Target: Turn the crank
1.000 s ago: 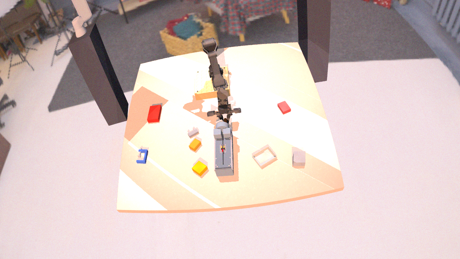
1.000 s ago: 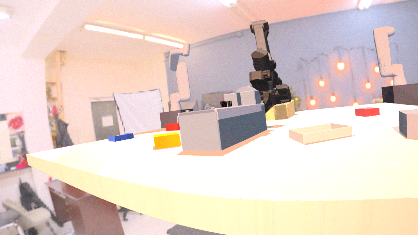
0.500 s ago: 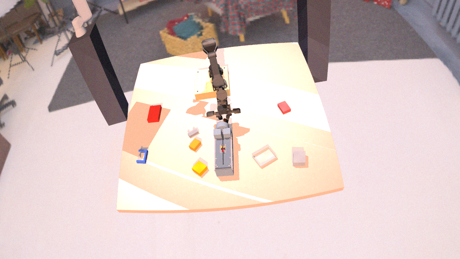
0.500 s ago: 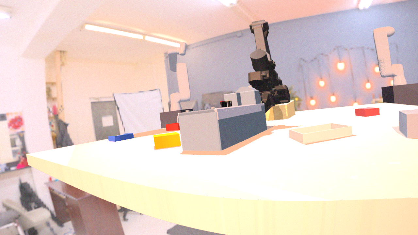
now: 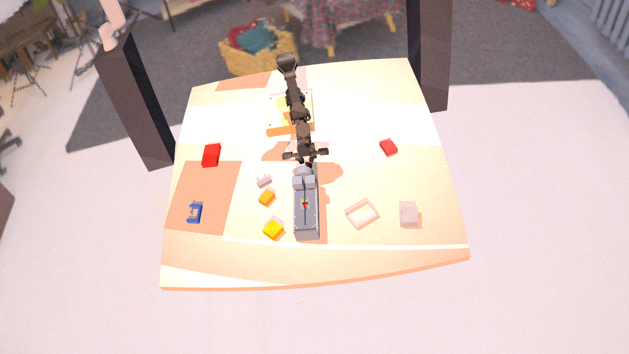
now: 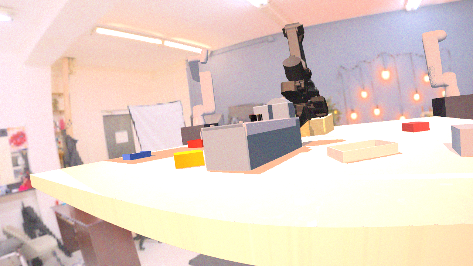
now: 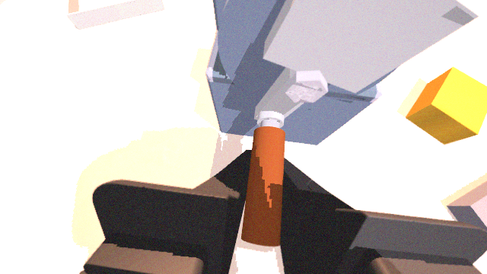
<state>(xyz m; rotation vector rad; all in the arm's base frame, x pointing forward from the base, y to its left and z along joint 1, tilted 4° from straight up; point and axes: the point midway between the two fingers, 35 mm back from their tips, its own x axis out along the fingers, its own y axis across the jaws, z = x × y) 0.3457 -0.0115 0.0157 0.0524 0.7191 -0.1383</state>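
Now: gripper tip 2 cm below the orange crank handle and 2 cm past it. Also, from my gripper tip: shallow white tray (23 cm ahead, 17 cm to the left, 3 cm below); then red pointer (18 cm ahead, 5 cm above, 4 cm to the right); then yellow cube (22 cm ahead, 18 cm to the right, 2 cm below).
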